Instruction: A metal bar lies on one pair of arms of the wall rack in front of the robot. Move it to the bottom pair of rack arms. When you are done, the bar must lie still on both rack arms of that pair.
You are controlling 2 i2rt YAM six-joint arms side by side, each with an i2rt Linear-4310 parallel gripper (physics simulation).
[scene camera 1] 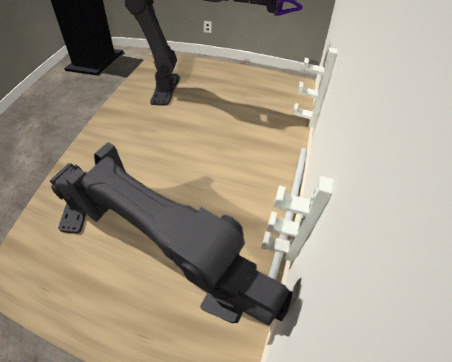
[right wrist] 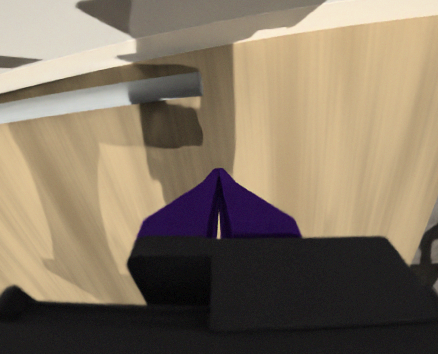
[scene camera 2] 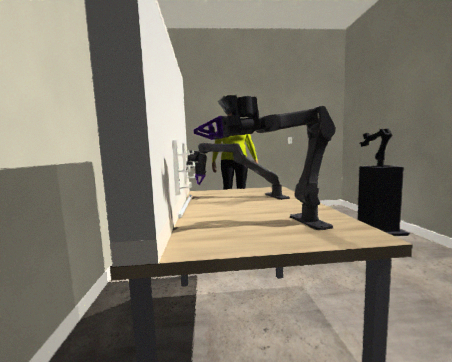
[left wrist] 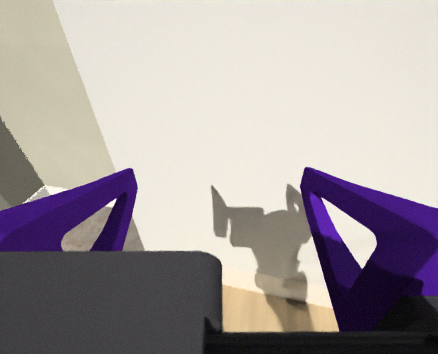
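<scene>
The grey metal bar [scene camera 1: 300, 172] [scene camera 2: 185, 206] [right wrist: 100, 100] lies on the table at the foot of the wall, below the rack arms. Its upper end in scene camera 1 stops short of the far upright. The white wall rack has a near upright [scene camera 1: 314, 207] and a far upright [scene camera 1: 327, 80], each with three short hooked arms; the rack [scene camera 2: 176, 160] also shows in scene camera 2. My left gripper [scene camera 1: 300, 7] [scene camera 2: 195, 131] [left wrist: 218, 177] is open and empty, high near the wall. My right gripper [scene camera 2: 200, 182] [right wrist: 218, 176] is shut and empty, above the table near one bar end; its wrist hides it in scene camera 1.
The white wall panel [scene camera 1: 395, 165] [scene camera 2: 162, 115] [left wrist: 250, 90] rises along the edge of the wooden table [scene camera 1: 215, 150] [scene camera 2: 250, 240]. The near upright's arms overhang the bar. The right forearm stretches across the table towards the wall. A black stand [scene camera 1: 85, 35] [scene camera 2: 380, 195] is away from the table.
</scene>
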